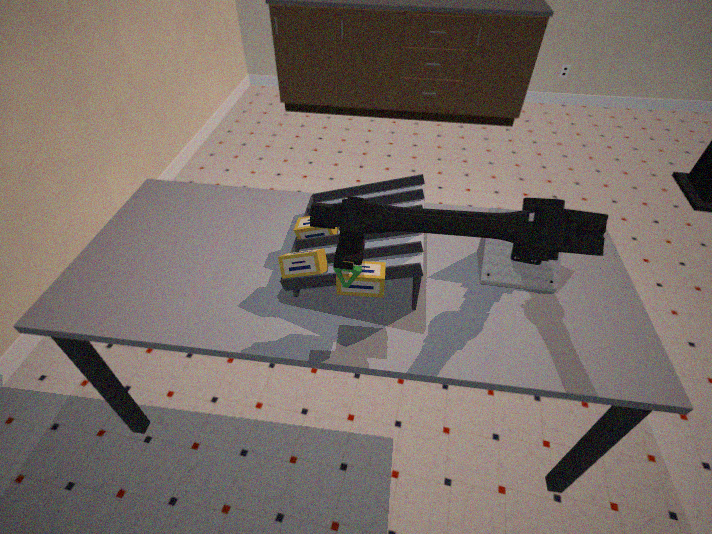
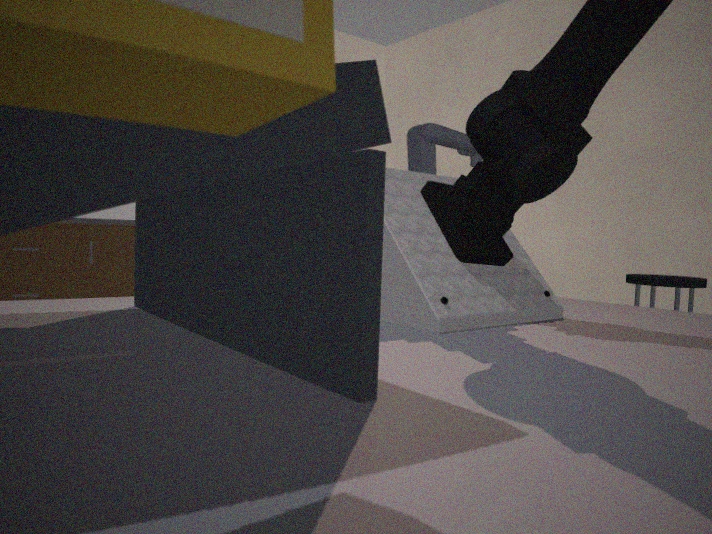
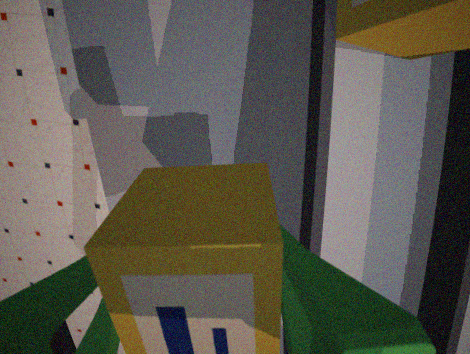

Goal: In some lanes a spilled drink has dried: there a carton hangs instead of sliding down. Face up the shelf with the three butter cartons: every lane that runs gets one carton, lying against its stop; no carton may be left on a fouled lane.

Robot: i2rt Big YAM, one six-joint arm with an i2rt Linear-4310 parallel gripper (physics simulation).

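Places are measured from the arm's base along level axes (x back, y down, z right), in millimetres.
Where they show: gripper, fingertip midpoint: (image 1: 347, 279) (image 3: 201, 236); arm's base, link origin: (image 1: 528, 243) (image 2: 462, 227).
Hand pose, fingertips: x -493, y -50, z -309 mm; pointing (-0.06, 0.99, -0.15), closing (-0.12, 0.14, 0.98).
Note:
Things, the pixels of their top centre, and the offset from my fingertips. "pt": a spot on its surface instead. Level surfaces: height alone.
- butter carton, top centre: (image 1: 361, 268) dy -40, dx +36, dz +6 mm
- second carton, top centre: (image 1: 301, 248) dy +3, dx -151, dz +94 mm
- third carton, top centre: (image 1: 315, 216) dy +27, dx -160, dz +267 mm
- tall leg, surface spot: (image 1: 415, 290) pt dy +77, dx +178, dz +70 mm
- grey table, surface height: dy +158 mm
My gripper (image 1: 347, 280) (image 3: 201, 236) has green fingers and is shut on a butter carton (image 1: 360, 287) (image 2: 172, 80) (image 3: 192, 215), yellow with white and blue labels. The carton is held raised above the table, at the near side of the sloping shelf (image 1: 405, 249) (image 2: 258, 258) (image 3: 313, 125). A second carton (image 1: 301, 264) (image 3: 415, 30) is at the left, low end of the nearest lane. A third carton (image 1: 313, 228) is at the low end of a lane farther back, partly hidden by the arm. The arm hides parts of several lanes, and the stops are not clearly visible.
The shelf's dark rails rise toward the arm's base, with a tall leg (image 1: 415, 290) at the high end. The pale arm mount (image 1: 517, 275) (image 2: 471, 287) stands to the right on the grey table (image 1: 172, 275). The arm spans over the shelf.

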